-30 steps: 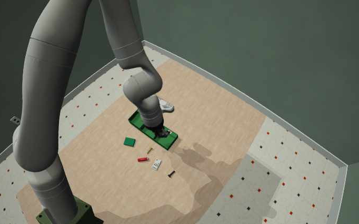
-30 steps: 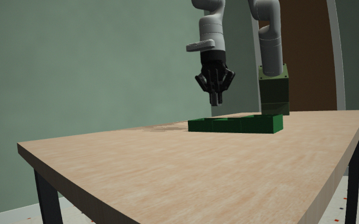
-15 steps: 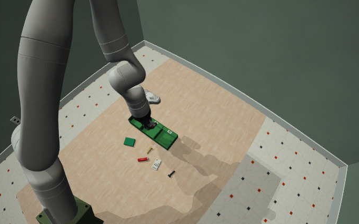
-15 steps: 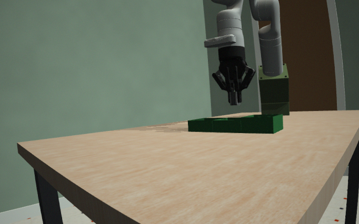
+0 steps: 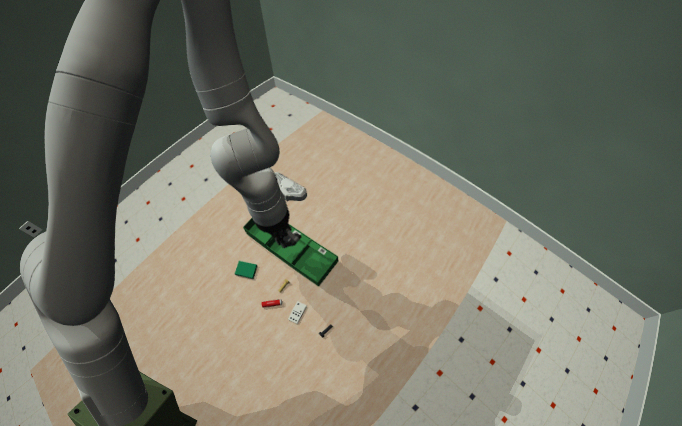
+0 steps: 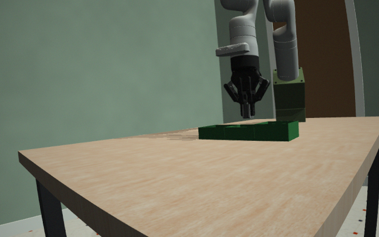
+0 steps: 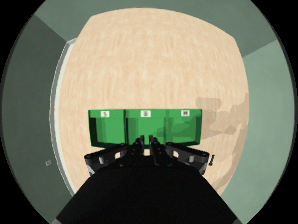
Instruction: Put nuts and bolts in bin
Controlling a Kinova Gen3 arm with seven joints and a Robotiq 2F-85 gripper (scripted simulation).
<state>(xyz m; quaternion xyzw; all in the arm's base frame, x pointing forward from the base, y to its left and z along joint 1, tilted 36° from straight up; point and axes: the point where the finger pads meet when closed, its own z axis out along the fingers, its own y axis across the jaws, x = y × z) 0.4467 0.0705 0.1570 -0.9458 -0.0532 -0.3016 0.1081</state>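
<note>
Right now my hand is 50 mm above the green bin and 10 mm short of it. The rest, counted from my hand: brass bolt (70 mm to the right, 60 mm below, 60 mm behind); then flat green block (110 mm behind, 60 mm below, 30 mm to the left); then red cylinder (120 mm behind, 80 mm to the right, 60 mm below).
</note>
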